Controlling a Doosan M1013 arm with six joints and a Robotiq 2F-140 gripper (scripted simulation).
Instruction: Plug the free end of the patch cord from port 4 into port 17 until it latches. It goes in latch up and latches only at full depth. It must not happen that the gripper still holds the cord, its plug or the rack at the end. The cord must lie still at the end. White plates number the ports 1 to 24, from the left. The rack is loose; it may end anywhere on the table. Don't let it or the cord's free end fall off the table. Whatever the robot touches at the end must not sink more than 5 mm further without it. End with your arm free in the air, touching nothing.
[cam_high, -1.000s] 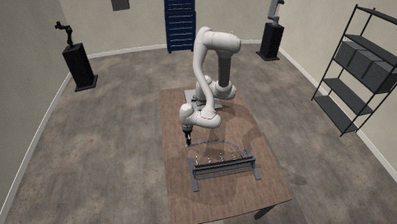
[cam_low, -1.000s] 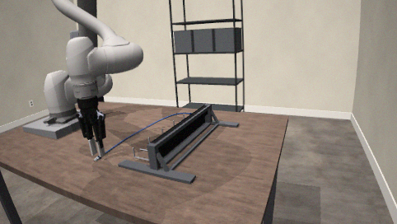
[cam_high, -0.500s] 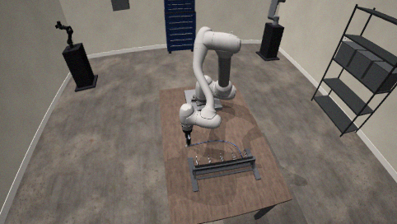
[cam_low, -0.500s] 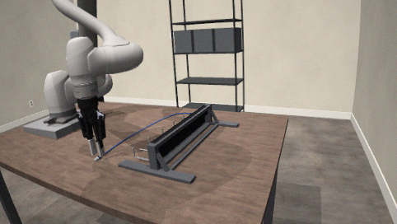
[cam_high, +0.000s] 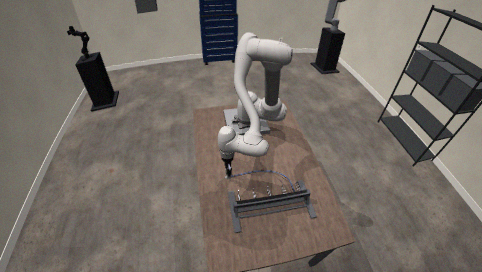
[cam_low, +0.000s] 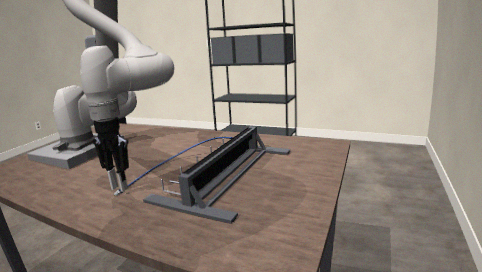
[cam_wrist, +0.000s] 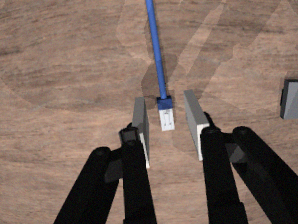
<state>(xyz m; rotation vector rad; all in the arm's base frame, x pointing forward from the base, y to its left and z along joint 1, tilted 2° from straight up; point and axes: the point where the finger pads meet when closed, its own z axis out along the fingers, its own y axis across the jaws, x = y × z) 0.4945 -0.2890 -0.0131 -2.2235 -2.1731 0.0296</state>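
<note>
Right now the plug is 1 cm to the right of my hand and 4 cm below it.
</note>
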